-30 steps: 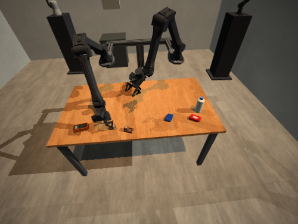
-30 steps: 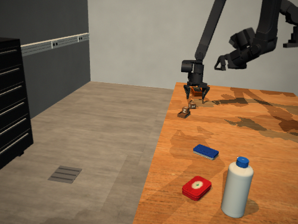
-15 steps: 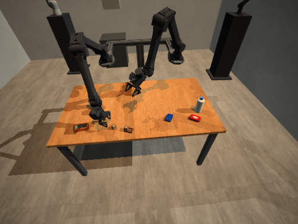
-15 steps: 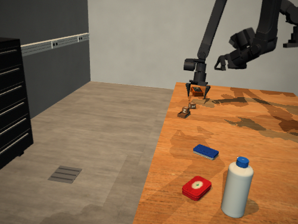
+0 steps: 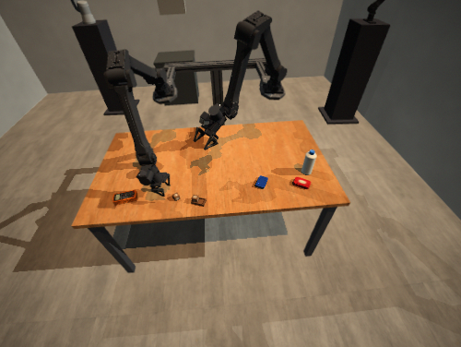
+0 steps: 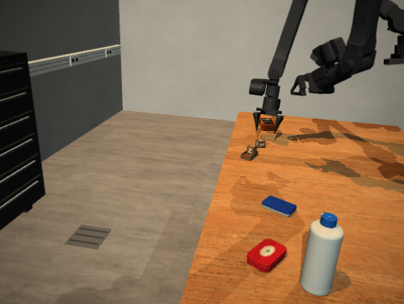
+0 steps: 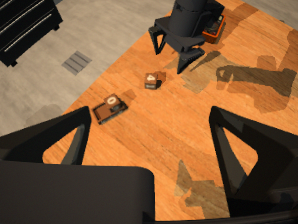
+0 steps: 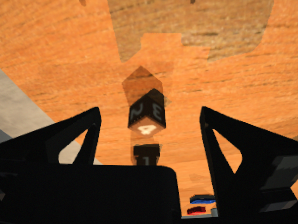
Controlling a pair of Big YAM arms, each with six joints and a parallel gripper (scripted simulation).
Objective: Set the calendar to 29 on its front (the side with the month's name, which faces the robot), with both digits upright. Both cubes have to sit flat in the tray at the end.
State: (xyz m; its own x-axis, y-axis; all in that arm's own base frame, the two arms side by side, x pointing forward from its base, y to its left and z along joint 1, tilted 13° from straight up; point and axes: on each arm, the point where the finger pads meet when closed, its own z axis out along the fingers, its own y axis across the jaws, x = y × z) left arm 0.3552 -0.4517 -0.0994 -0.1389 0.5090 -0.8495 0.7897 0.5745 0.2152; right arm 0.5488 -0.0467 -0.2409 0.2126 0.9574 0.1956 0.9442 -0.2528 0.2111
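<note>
The cube lies 10 mm ahead of my right hand, 50 mm to the left of it and 50 mm below it. The rest, counted from my right hand: brown calendar tray 40 mm ahead, 180 mm to the left, 50 mm below; red tin 50 mm behind, 790 mm to the left, 40 mm below; blue block 90 mm behind, 560 mm to the left, 50 mm below.
</note>
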